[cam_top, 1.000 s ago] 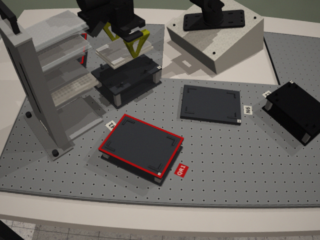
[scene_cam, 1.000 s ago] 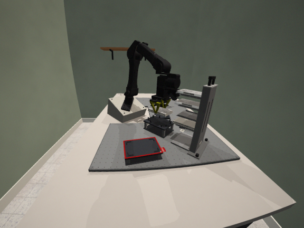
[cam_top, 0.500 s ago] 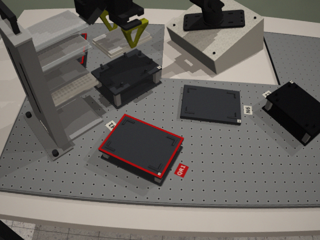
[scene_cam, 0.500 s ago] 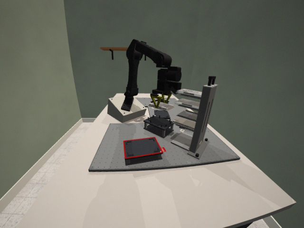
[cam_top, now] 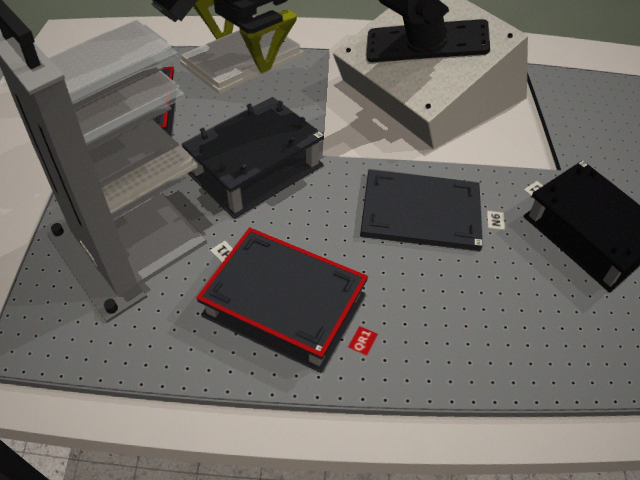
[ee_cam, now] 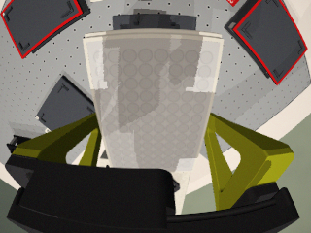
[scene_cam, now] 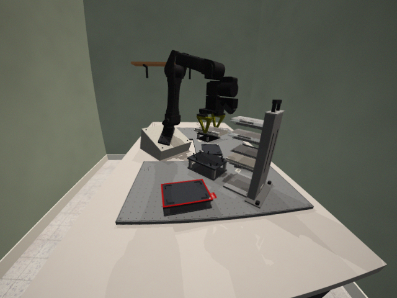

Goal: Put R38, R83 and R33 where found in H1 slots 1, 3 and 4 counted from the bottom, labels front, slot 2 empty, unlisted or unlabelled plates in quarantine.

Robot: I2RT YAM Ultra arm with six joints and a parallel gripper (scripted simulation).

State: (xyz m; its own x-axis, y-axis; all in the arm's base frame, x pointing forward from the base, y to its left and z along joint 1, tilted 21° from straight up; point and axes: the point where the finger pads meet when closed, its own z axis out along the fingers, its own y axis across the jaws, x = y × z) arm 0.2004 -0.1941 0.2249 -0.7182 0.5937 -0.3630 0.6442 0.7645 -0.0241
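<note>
Right now my hand is 230 mm short of the red-framed quarantine nest QR1, 80 mm to the right of it and 170 mm above it. Round my hand: black regrip nest RG 150 mm below; RG label 80 mm behind, 70 mm to the left, 210 mm below; translucent plate 130 mm ahead, 120 mm to the right, 70 mm above.
</note>
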